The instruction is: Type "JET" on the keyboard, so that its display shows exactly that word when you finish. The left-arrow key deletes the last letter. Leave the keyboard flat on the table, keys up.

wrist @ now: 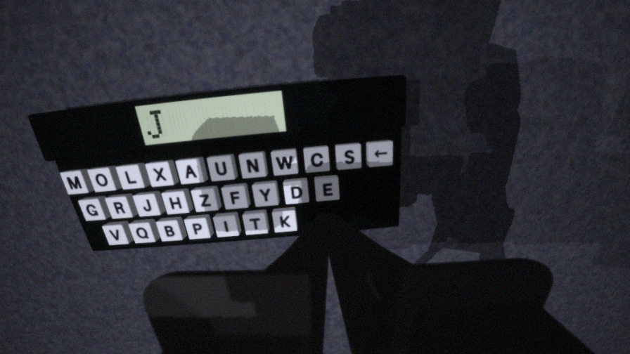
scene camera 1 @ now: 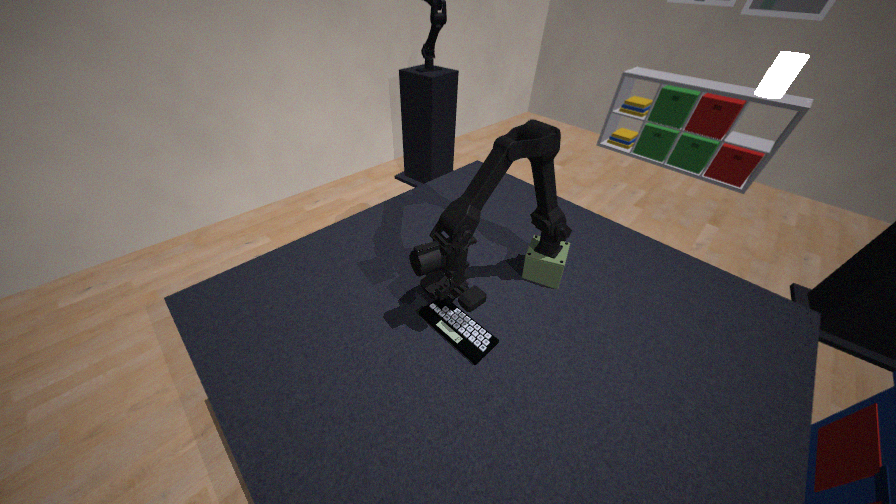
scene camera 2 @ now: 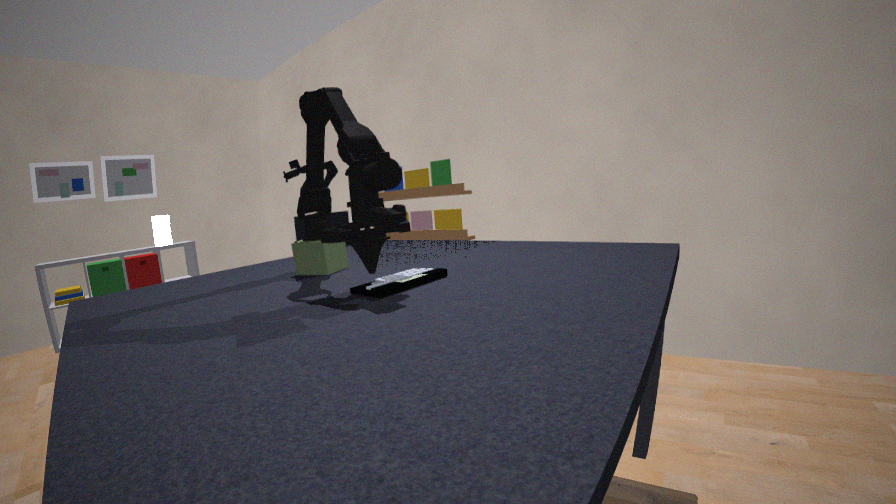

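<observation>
The black keyboard (scene camera 1: 477, 354) (scene camera 2: 401, 288) (wrist: 350, 102) lies flat on the table, keys up, slightly slanted in the wrist view. Its display (scene camera 1: 449, 331) (wrist: 215, 111) reads "J", with a shadow over part of it. The E key (wrist: 327, 189) ends the middle row, the T key (wrist: 255, 223) is in the bottom row beside K, and the left-arrow key (wrist: 380, 153) ends the top row. My gripper (scene camera 2: 372, 270) (wrist: 326, 221) is shut and empty. In the wrist view its tips show just below E and right of K; in scene camera 2 they are slightly above the keyboard.
The dark table (scene camera 1: 501, 426) (scene camera 2: 375, 388) carries the arm's green base block (scene camera 1: 543, 266) (scene camera 2: 320, 258). A black pedestal (scene camera 1: 429, 125) with another arm stands beyond the table. A shelf unit (scene camera 1: 714, 83) with green and red boxes stands by the wall.
</observation>
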